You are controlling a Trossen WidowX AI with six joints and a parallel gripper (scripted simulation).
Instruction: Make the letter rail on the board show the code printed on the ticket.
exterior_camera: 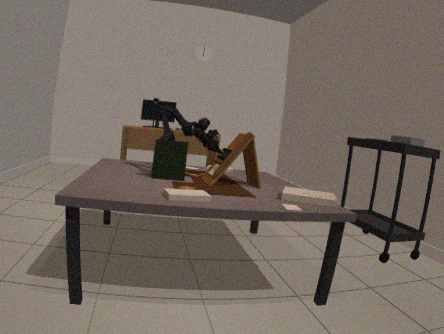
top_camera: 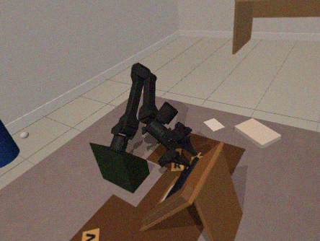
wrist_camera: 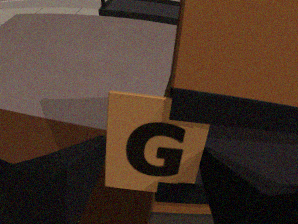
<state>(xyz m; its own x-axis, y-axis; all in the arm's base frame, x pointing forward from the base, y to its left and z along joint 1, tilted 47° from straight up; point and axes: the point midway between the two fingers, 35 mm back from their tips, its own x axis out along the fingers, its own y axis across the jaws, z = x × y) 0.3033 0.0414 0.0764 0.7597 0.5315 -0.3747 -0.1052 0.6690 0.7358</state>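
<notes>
My gripper tip is now 11 cm to the left of the white ticket, 8 cm above it and 4 cm past it. From my gripper tip the other things lie so: brown mat (16 cm below, 13 cm behind, 8 cm to the right); tan letter tile (right at my gripper tip).
</notes>
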